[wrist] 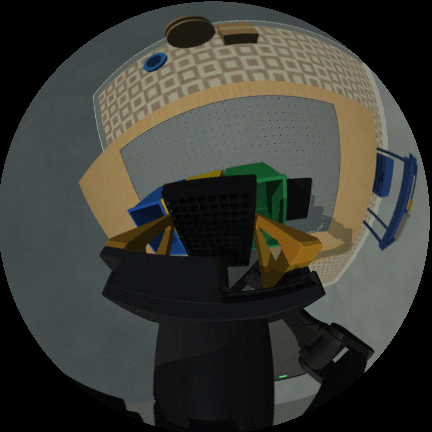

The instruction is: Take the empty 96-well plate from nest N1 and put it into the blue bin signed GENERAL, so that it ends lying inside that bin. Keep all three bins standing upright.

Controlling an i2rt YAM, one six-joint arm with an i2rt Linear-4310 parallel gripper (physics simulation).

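Frame: origin at the arm's base, x down, y ahead, z right, level; centimetres.
Where they show: gripper, fingertip midpoint: [213,217]; arm's base at its link origin: [248,274].
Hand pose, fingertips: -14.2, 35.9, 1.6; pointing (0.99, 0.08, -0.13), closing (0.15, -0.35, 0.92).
Each offset is from my fingertips to the top centre of the thing, as dx, dy, dz. "*": to the spot under its first point. Level surfaces: height alone.
My gripper [213,217] is shut on the black 96-well plate @(-1.5, -2.1, -0.5) [212,197], with one orange finger at each side edge. The grid of wells shows on the plate, which is held up in front of the bins and hides parts of them. The blue bin @(* +14.7, +1.2, -21.0) [148,200] stands at the left, partly behind the plate and the left finger; its sign cannot be read here. The black nest @(+27.6, -17.6, +21.0) [299,199] lies at the right beyond the green bin; its label cannot be read.
A yellow bin @(* +23.5, -0.3, -5.2) [208,175] shows behind the plate, between the blue bin and the green bin @(+11.1, -9.7, +4.5) [262,170]. The bins look upright. A grey perforated board @(dx +29.1) [240,125] is set in the wooden table @(dx +30.4) [357,135]. A blue frame-like object [411,182] stands off the table at the right.
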